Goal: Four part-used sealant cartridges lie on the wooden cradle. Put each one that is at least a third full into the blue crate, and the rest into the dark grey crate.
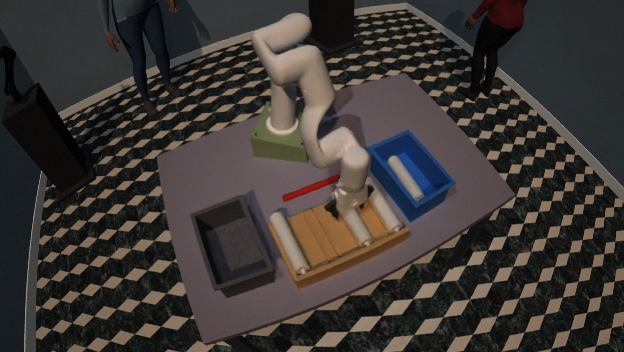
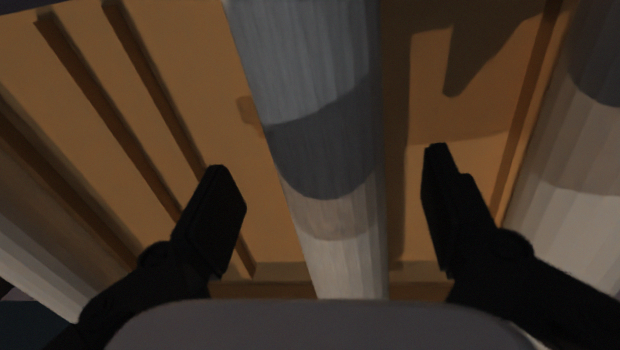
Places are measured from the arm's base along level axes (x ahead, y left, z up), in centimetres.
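Pixels of known places: gripper, fingertip midpoint: (image 1: 347,210) (image 2: 323,178); arm's base at its link origin: (image 1: 282,124).
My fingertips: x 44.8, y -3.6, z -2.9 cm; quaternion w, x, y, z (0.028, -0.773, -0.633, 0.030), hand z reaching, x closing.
For each thing: its middle in the pictures, then the offset to it from my fingertips. "spot": a spot on its surface instead. Level surfaces: height alone.
- wooden cradle at the middle of its body: (image 2: 259,204) (image 1: 338,231) dx +3.1, dy -5.9, dz -3.1 cm
- fourth cartridge at the middle of its body: (image 1: 407,182) dx +2.8, dy +26.6, dz -3.1 cm
- blue crate at the middle of its body: (image 1: 410,176) dx +2.4, dy +27.7, dz -0.8 cm
- dark grey crate at a spot on its surface: (image 1: 246,288) spot: dx +2.9, dy -41.9, dz -4.1 cm
- red bar at the middle of its body: (image 1: 311,187) dx -18.3, dy -1.7, dz -5.7 cm
- table at its surface level: dz -6.8 cm
The wooden cradle (image 1: 350,262) (image 2: 170,50) holds three white cartridges. One cartridge (image 1: 289,243) (image 2: 30,245) lies at its left end, one (image 1: 358,228) (image 2: 327,100) right of the middle, and one (image 1: 386,214) (image 2: 575,210) at its right end. A fourth cartridge (image 1: 405,177) lies in the blue crate (image 1: 428,203). The dark grey crate (image 1: 246,288) stands left of the cradle, with no cartridge visible in it. My gripper (image 1: 349,207) (image 2: 323,178) is open, its fingers on either side of the cartridge right of the middle, apart from it. How full the cartridges are cannot be told.
A red bar (image 1: 309,188) lies on the table (image 1: 200,170) behind the cradle. The green base block (image 1: 280,146) of the arm stands further back. The blue crate's near left wall is close to the cradle's right end.
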